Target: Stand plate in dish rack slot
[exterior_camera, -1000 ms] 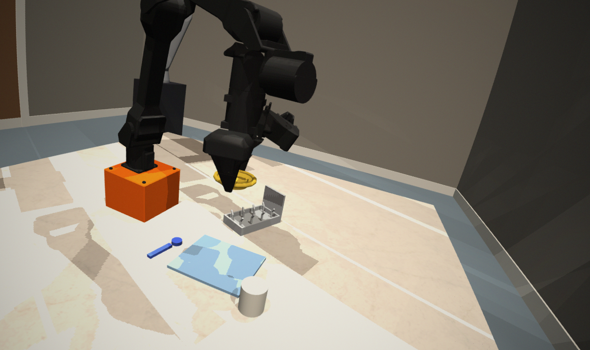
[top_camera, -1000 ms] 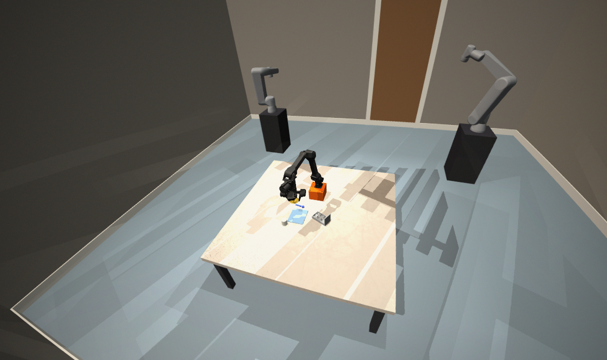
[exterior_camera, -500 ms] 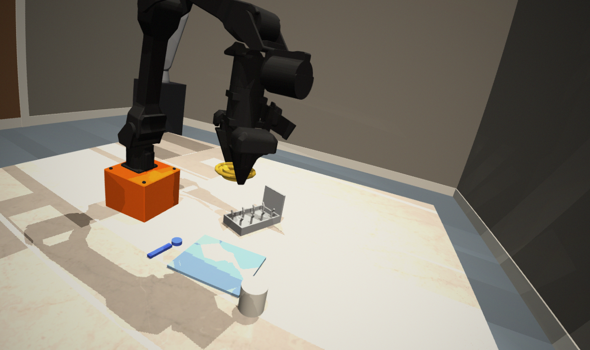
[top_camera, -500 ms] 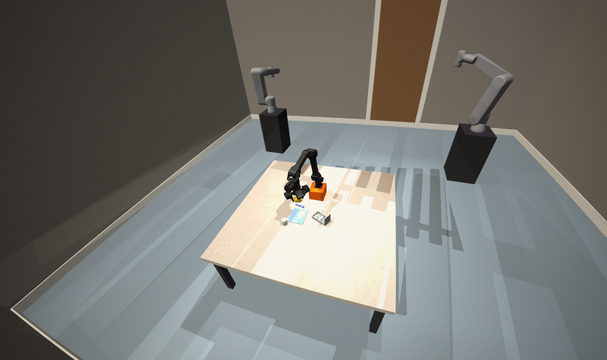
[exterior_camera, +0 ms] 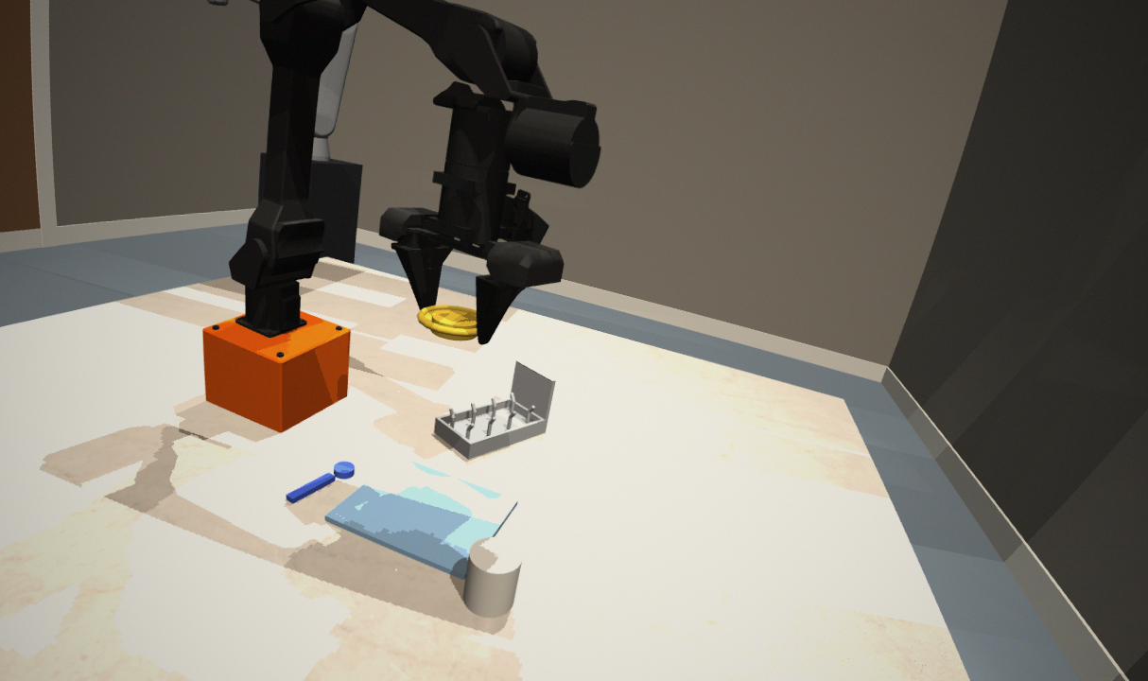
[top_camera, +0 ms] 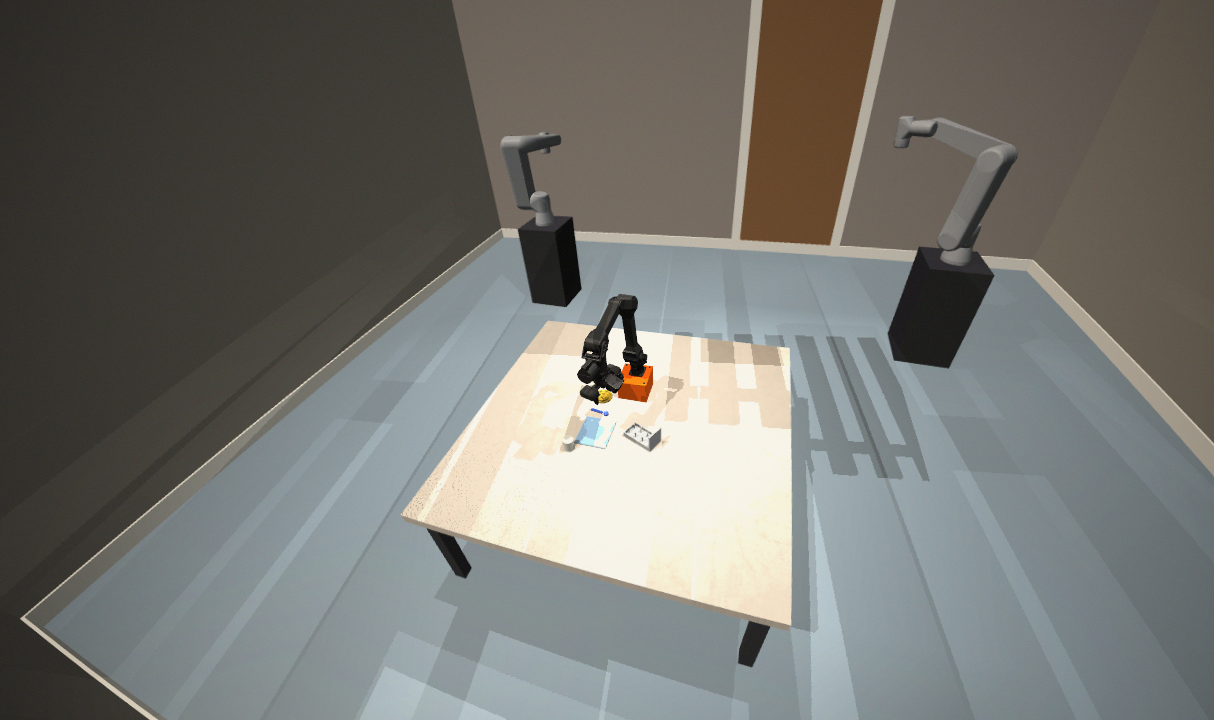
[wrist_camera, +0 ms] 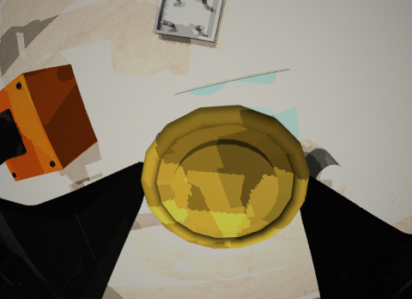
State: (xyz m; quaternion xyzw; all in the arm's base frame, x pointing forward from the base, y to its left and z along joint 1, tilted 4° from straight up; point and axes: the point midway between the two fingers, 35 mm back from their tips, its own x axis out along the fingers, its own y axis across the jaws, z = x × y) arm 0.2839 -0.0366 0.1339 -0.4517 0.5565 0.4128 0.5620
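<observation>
The grey dish rack lies 16 cm below my gripper tip, 15 cm to the left of it and 1 cm behind it. Round my gripper tip: light blue mat 18 cm below, 4 cm to the right, 2 cm ahead; then blue spoon 18 cm below, 10 cm behind, 6 cm to the right; then yellow plate 1 cm above.
</observation>
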